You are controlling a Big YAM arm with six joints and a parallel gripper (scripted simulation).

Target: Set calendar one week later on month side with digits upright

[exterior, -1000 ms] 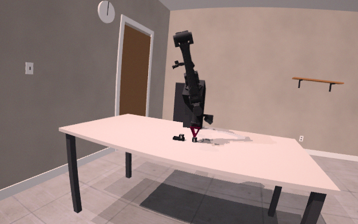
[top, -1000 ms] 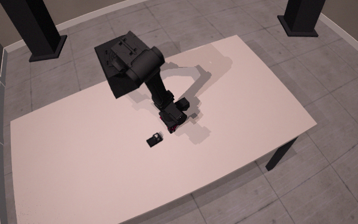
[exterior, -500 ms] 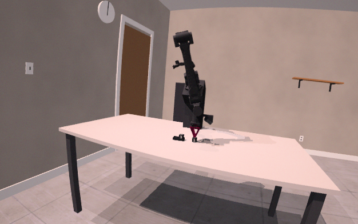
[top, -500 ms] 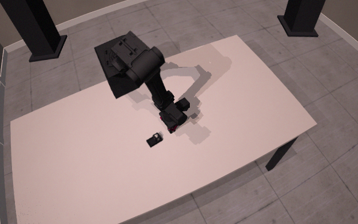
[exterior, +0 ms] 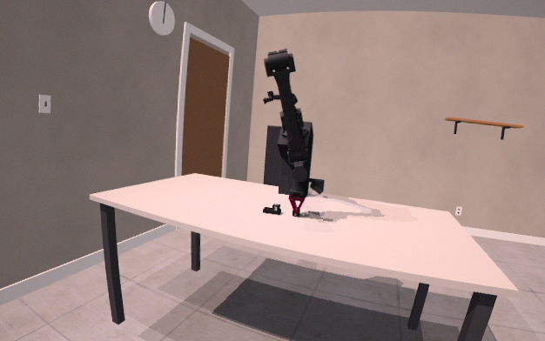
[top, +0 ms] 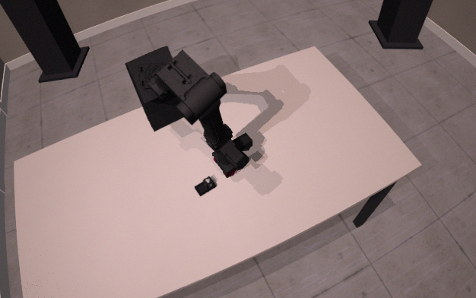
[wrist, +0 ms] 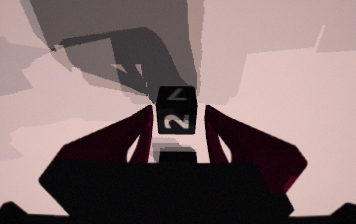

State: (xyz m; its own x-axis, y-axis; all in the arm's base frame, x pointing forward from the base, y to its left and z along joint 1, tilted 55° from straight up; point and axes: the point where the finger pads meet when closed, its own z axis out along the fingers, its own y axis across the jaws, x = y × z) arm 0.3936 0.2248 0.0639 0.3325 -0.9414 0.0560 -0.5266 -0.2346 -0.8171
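Right now my hand is 50 mm short of the black calendar block and 80 mm to the left of it. The rest, counted from my hand: black tray (60 mm ahead, 90 mm to the right, 20 mm below).
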